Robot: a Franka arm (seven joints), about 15 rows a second.
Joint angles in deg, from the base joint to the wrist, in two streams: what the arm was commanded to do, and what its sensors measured. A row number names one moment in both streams.
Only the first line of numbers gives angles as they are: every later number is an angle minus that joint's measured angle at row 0.
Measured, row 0:
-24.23 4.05 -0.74 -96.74 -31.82 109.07 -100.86
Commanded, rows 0 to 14:
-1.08 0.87 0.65 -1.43 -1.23 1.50 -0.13
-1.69 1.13 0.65 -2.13 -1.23 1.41 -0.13
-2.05 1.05 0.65 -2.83 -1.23 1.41 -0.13
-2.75 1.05 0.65 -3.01 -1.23 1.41 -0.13
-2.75 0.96 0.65 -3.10 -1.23 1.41 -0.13
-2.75 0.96 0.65 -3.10 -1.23 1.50 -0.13
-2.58 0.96 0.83 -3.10 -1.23 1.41 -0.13
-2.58 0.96 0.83 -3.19 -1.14 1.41 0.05
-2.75 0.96 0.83 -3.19 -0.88 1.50 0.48
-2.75 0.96 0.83 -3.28 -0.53 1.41 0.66
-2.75 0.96 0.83 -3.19 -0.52 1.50 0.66
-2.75 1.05 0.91 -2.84 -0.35 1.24 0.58
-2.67 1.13 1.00 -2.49 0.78 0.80 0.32
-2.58 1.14 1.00 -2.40 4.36 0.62 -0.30
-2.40 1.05 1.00 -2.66 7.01 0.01 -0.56
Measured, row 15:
-2.28 1.41 -0.01 -1.83 1.70 0.43 -0.13
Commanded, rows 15 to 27:
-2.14 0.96 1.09 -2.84 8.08 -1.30 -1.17
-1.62 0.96 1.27 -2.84 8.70 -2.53 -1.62
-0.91 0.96 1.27 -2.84 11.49 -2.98 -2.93
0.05 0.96 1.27 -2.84 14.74 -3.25 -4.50
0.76 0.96 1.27 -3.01 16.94 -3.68 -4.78
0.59 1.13 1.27 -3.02 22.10 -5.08 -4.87
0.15 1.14 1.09 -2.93 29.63 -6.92 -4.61
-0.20 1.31 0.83 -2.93 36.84 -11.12 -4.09
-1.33 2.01 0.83 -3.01 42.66 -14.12 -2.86
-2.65 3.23 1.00 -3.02 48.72 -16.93 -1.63
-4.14 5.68 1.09 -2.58 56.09 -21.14 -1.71
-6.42 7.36 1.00 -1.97 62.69 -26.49 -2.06
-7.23 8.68 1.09 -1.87 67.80 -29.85 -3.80
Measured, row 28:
-4.22 5.24 0.62 -2.98 59.05 -23.67 -2.50
